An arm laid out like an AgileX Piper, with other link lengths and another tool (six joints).
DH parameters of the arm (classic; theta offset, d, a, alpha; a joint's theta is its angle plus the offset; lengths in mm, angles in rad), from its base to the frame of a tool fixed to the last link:
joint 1: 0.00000 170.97 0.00 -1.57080
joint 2: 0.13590 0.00 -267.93 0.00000
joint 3: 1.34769 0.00 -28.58 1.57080
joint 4: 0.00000 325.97 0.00 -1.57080
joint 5: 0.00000 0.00 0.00 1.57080
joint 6: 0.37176 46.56 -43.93 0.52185
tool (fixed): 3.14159 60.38 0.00 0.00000
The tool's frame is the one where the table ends.
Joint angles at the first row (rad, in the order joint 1, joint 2, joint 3, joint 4, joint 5, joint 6):
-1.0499, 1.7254, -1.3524, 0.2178, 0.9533, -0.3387
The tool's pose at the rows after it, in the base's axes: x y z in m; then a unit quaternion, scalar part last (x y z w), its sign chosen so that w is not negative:
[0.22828 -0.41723 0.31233 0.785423 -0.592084 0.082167 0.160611]
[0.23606 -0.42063 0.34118 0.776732 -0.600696 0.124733 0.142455]
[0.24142 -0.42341 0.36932 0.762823 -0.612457 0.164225 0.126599]
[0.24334 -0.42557 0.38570 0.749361 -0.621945 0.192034 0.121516]
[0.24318 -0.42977 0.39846 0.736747 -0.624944 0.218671 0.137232]
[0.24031 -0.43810 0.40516 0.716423 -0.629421 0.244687 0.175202]
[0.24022 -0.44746 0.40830 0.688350 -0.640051 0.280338 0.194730]
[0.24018 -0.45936 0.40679 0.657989 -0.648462 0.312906 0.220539]
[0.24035 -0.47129 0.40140 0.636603 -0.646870 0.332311 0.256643]
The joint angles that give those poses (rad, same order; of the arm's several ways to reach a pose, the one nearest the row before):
-1.0499, 1.7210, -1.4486, 0.3326, 1.0192, -0.3388
-1.0499, 1.7210, -1.5229, 0.4017, 1.0277, -0.3387
-1.0499, 1.7229, -1.5958, 0.4569, 1.0277, -0.3196
-1.0499, 1.7230, -1.6327, 0.4842, 1.0057, -0.3044
-1.0499, 1.7230, -1.6542, 0.4788, 0.9591, -0.3070
-1.0499, 1.7274, -1.6560, 0.4331, 0.8666, -0.3070
-1.0499, 1.7414, -1.6560, 0.4323, 0.7530, -0.3070
-1.0499, 1.7680, -1.6560, 0.4187, 0.6260, -0.3070
-1.0499, 1.8020, -1.6580, 0.3715, 0.5178, -0.3070

